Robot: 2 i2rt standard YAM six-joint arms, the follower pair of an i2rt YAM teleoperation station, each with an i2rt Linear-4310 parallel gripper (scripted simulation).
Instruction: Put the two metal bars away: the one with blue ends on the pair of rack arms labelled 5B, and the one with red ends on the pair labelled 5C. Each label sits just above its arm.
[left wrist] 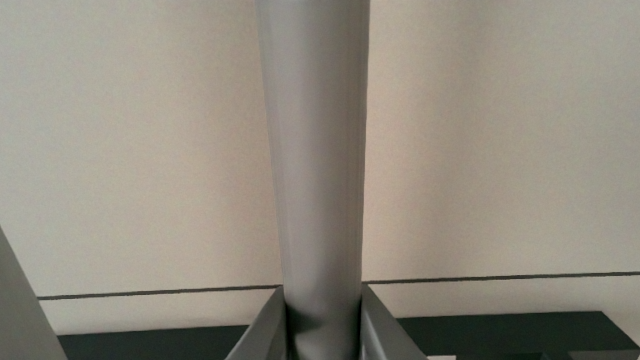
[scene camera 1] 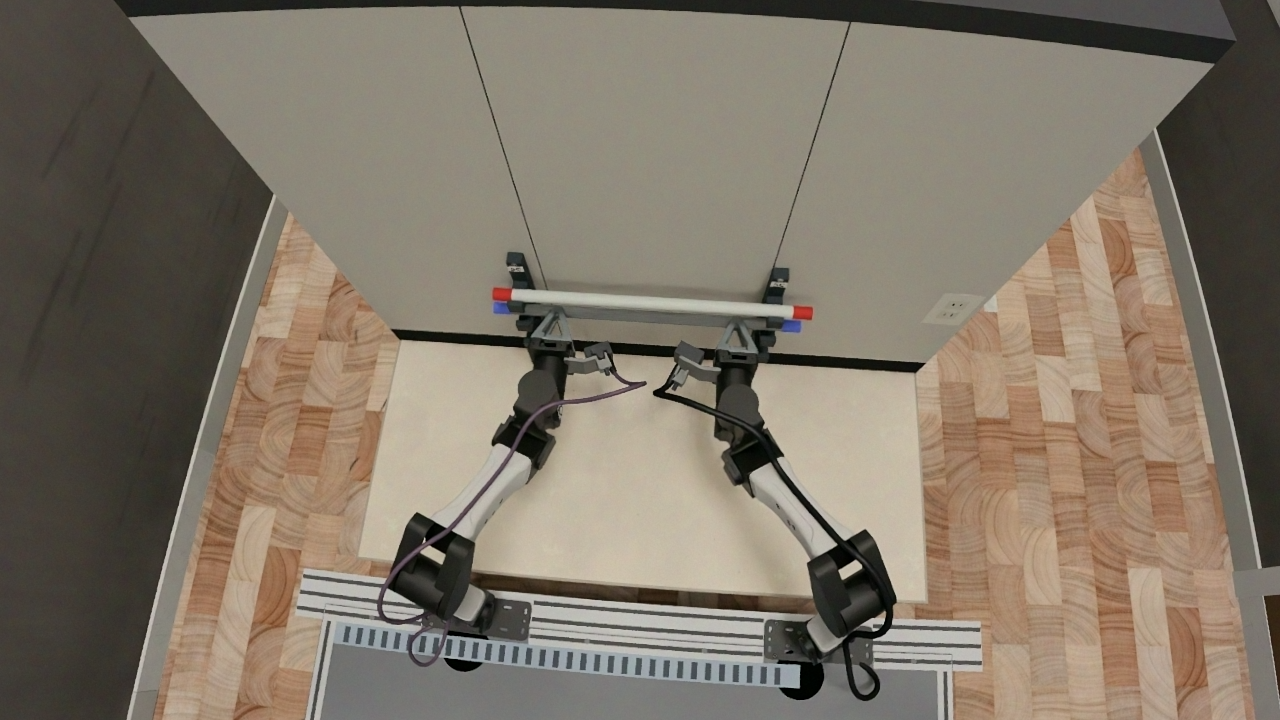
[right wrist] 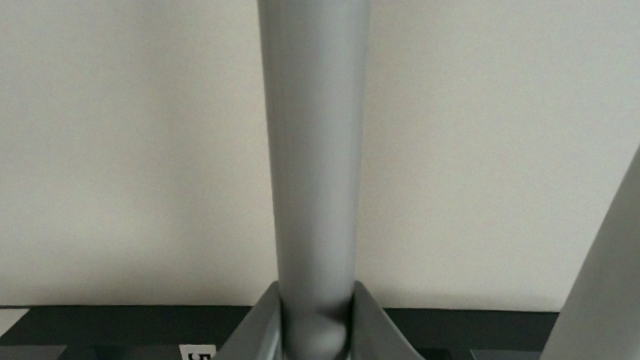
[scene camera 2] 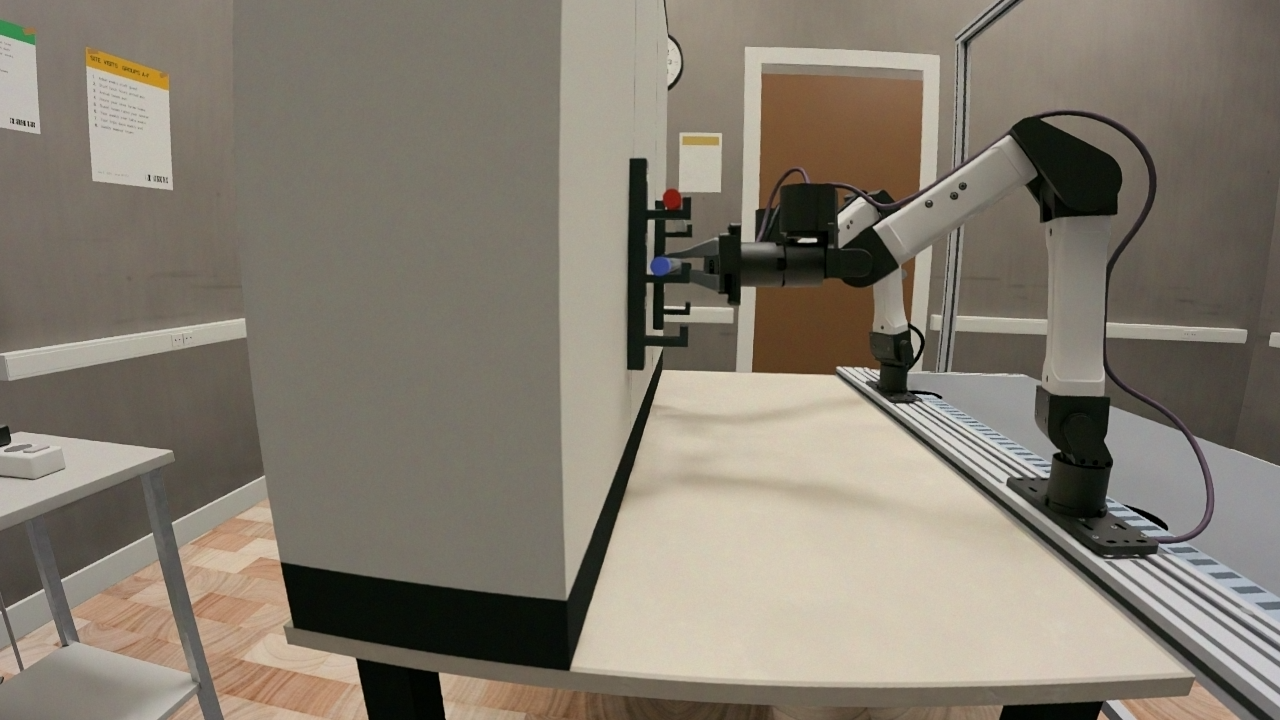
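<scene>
My left gripper [scene camera 2: 661, 265], [left wrist: 323, 301], [scene camera 1: 559, 308] is there to be seen, and so is my right gripper [scene camera 1: 736, 319]. I see a blue-ended bar [scene camera 1: 657, 317], [left wrist: 314, 68], [right wrist: 314, 67]. There is a red-ended bar [scene camera 1: 499, 294], [right wrist: 594, 312] as well. A pale cabinet [right wrist: 142, 177] is part of the scene, and so are a rack upright [scene camera 1: 516, 263] and a rack upright [scene camera 1: 779, 277].
</scene>
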